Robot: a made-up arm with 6 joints.
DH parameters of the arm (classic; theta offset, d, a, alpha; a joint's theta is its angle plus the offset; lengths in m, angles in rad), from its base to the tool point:
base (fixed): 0 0.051 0 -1.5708
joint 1: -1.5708 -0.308 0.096 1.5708
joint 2: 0 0.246 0.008 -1.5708
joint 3: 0 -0.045 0.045 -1.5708
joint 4: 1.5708 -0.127 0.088 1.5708
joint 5: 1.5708 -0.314 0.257 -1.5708
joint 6: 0 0.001 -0.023 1.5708
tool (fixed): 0 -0.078 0 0
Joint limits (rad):
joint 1: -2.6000..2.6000
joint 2: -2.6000..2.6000
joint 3: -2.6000..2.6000
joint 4: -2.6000..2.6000
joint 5: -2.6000..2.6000
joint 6: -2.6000..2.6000
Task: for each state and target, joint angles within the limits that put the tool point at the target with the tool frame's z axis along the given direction. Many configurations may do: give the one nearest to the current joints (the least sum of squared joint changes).
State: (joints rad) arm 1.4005 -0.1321 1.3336 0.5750 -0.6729 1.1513
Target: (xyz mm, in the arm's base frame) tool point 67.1 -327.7 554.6 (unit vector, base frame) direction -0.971 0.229 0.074
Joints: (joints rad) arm 1.7144 -0.4598 1.4089 0.3668 -0.2462 1.5756
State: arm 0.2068 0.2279 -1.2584 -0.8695 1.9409 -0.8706
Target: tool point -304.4 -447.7 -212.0 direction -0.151 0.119 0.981
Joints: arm 0.3228 0.1637 -0.7478 -0.3751 2.1962 -0.4836
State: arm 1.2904 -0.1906 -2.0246 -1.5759 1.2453 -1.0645
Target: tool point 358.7 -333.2 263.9 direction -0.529 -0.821 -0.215
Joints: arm 1.1644 0.3093 -2.4256 -0.7207 1.0322 -1.5165
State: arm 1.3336 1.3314 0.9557 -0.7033 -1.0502 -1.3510
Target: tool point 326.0 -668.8 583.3 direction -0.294 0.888 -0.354
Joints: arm 1.3504 0.9722 1.1408 -0.2696 -1.0586 -0.8340
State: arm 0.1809 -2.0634 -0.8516 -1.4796 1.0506 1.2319
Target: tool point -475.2 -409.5 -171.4 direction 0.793 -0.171 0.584
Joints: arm 0.1582 -1.6998 -1.1670 -2.0900 0.4551 0.3938
